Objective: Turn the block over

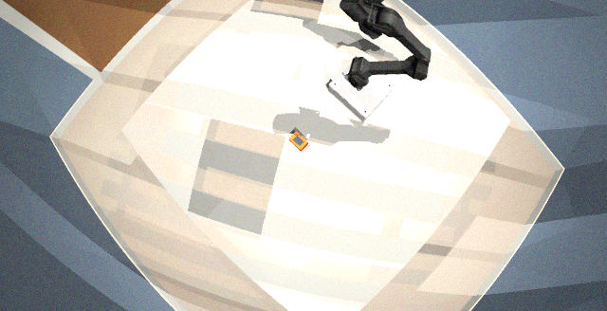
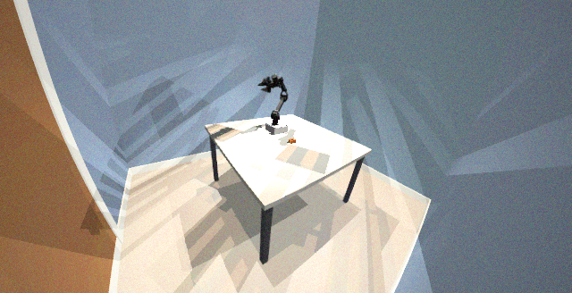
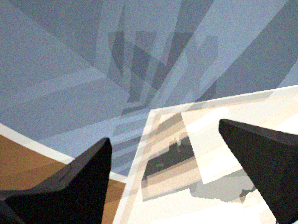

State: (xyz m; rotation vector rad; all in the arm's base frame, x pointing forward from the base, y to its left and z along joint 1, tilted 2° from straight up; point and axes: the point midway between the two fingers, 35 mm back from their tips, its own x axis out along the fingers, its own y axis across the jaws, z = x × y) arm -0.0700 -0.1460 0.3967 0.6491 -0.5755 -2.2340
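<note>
Now: the orange block 44 cm below my gripper tip, 42 cm ahead of it and 19 cm to the left of it.
</note>
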